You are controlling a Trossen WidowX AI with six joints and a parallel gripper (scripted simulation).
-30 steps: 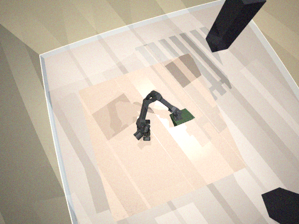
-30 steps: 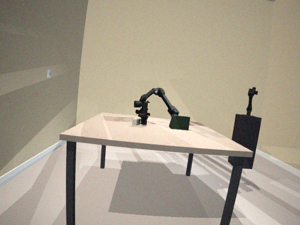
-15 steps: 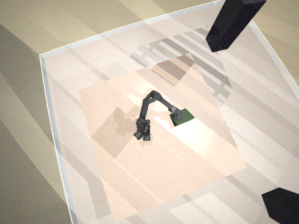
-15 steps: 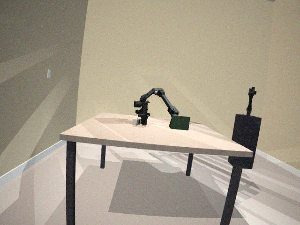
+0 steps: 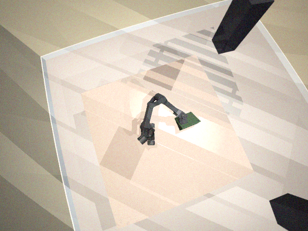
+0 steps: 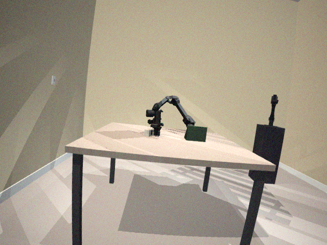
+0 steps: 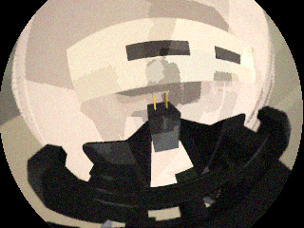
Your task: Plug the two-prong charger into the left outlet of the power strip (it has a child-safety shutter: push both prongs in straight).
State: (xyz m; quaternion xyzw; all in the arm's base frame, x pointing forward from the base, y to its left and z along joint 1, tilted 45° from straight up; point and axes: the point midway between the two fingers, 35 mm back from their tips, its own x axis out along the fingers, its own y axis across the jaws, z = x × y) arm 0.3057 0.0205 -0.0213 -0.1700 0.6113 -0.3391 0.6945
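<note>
The dark charger is 20 mm ahead of my gripper tip and 10 mm above it.
</note>
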